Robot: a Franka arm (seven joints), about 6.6 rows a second.
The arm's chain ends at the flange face. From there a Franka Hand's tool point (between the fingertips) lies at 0.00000 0.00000 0.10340 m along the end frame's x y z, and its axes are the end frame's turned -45 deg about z.
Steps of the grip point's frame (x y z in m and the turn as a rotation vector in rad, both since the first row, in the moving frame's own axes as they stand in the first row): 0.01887 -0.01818 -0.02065 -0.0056 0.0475 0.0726; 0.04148 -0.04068 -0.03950 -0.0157 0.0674 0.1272; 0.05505 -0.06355 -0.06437 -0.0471 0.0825 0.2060; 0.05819 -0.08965 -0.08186 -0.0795 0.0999 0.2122; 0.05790 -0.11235 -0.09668 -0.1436 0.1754 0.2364
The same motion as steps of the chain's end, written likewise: -0.00350 -0.02328 -0.02053 0.0296 0.0375 0.0726; -0.00573 -0.05471 -0.03925 0.0366 0.0588 0.1272; -0.01567 -0.08227 -0.06391 0.0250 0.0916 0.2060; -0.03539 -0.10445 -0.08102 0.0144 0.1269 0.2122; -0.06168 -0.12083 -0.09405 0.0225 0.2256 0.2364
